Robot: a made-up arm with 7 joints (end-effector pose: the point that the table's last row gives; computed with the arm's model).
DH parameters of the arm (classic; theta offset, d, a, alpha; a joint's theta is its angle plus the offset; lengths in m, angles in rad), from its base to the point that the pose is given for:
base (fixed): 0 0 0 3.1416
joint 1: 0 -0.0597 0.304 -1.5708
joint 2: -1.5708 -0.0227 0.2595 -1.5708
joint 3: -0.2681 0 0.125 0
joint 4: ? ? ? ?
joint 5: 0 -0.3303 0.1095 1.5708
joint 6: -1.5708 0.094 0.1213 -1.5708
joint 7: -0.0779 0 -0.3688 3.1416
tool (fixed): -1.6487 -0.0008 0 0
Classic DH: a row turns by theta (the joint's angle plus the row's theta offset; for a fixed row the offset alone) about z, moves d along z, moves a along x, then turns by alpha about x.
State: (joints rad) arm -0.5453 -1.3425 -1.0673 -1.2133 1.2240 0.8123 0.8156
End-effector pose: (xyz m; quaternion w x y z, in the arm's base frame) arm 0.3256 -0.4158 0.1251 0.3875 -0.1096 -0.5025 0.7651
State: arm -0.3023 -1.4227 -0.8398 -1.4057 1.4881 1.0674 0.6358
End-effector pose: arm 0.1471 -0.4719 0.0990 0.4423 -0.0648 -0.5571 0.6999
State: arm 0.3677 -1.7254 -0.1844 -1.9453 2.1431 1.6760 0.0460
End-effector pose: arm -0.3712 -0.2648 0.2194 0.6336 -0.2506 -0.6431 0.3495
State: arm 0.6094 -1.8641 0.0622 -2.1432 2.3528 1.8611 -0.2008
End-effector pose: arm -0.4274 -0.0698 0.3376 0.7039 -0.3821 -0.5622 0.2060
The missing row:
joint 4: 0.2681 -0.0021 0.0457 1.5708
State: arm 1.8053 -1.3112 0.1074 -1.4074 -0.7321 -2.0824 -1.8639
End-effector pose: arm -0.0119 0.2338 -0.3490 0.7248 0.4580 -0.1917 -0.4777
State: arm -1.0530 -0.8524 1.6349 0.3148 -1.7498 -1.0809 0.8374
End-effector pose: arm 0.2633 -0.0772 0.0819 0.2571 0.1063 -0.9605 -0.0018
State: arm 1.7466 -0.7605 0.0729 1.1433 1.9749 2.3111 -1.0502
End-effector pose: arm -0.1242 -0.2867 0.0900 0.1315 0.2205 0.6172 -0.7437
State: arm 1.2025 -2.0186 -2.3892 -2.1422 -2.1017 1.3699 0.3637
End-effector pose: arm -0.0240 -0.3561 -0.1717 0.4486 0.8868 0.0618 0.0928
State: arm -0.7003 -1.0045 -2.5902 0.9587 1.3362 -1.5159 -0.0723
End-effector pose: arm 0.2071 -0.0826 -0.4599 0.4227 0.1288 0.4402 0.7817
